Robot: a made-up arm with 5 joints. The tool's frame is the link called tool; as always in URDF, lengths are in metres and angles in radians.
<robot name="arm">
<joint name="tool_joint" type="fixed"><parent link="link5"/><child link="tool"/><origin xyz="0 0 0" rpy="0 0 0"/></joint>
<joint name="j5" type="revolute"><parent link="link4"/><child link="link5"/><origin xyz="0.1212 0.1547 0" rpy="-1.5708 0 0"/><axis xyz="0 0 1"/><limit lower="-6.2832" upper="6.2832"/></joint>
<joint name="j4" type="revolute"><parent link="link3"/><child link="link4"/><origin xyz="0.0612 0.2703 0" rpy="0 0 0"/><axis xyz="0 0 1"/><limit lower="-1.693" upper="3.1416"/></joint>
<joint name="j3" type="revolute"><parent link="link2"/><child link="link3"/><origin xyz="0.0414 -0.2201 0" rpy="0 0 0"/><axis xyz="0 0 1"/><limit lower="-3.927" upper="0.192"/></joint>
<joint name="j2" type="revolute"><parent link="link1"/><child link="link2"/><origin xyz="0 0 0" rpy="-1.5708 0 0"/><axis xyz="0 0 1"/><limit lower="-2.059" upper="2.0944"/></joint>
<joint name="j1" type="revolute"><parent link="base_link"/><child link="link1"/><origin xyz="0 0 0.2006" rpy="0 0 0"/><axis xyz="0 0 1"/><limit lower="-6.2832" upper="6.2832"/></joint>
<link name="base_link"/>
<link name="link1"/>
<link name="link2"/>
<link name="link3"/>
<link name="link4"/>
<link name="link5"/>
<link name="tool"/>
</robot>
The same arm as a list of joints. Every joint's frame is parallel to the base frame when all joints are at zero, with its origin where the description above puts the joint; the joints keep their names.
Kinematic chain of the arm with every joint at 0, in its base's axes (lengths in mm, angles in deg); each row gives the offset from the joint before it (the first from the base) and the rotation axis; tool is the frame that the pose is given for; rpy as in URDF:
j1: xyz 0 0 200.6 axis +z
j2: xyz 0 0 0 axis +y
j3: xyz 41.4 0 220.1 axis +y
j4: xyz 61.2 0 -270.3 axis +y
j5: xyz 121.2 0 -154.7 axis -z
tool: xyz 0 0 0 rpy 180 0 0
Joint limits (deg, base to tool): -360..360 -117.97..120 -225..11 -97..180 -360..360

